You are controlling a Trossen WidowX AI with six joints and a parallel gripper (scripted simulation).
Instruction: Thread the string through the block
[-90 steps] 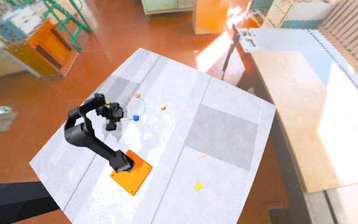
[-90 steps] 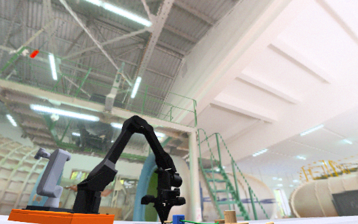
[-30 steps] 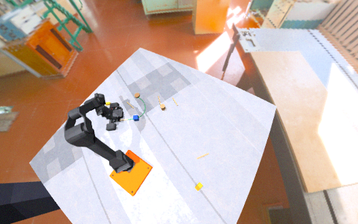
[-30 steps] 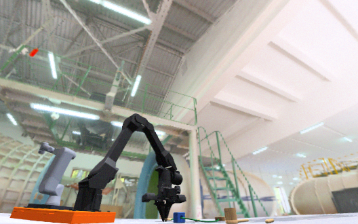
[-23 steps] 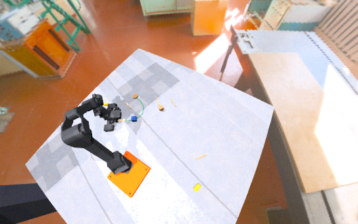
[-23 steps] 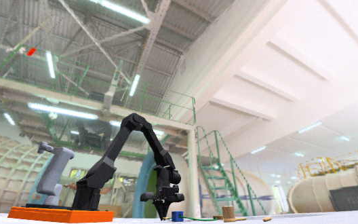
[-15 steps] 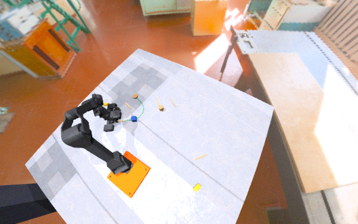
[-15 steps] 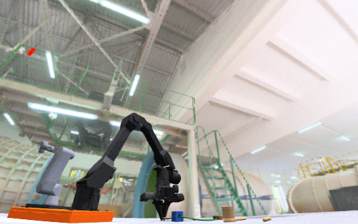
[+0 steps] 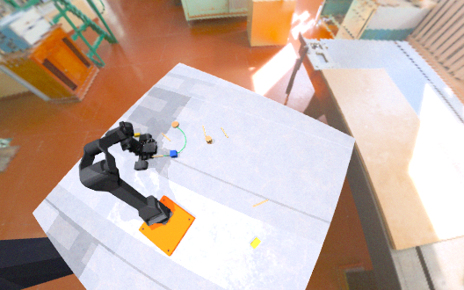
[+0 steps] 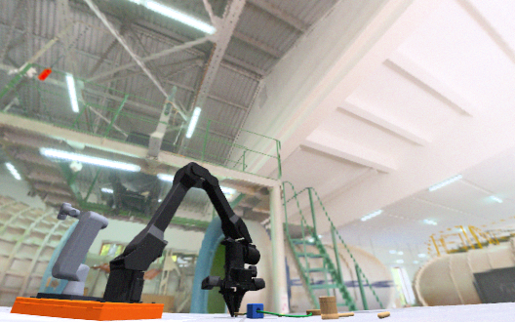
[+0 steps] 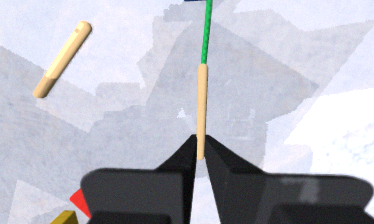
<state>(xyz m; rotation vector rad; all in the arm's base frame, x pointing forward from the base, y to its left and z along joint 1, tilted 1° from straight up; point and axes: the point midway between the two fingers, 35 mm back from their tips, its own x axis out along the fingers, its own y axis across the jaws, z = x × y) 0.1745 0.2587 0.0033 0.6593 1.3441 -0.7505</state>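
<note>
Right now my gripper tip is 2 cm short of the thin wooden stick, 3 cm to the left of it and 1 cm below it. Also, from my gripper tip: blue cube 8 cm ahead, 10 cm to the right, 2 cm above; then red piece 4 cm ahead, 12 cm to the left, 1 cm above; then round wooden button 22 cm ahead, 2 cm to the left, 1 cm above.
</note>
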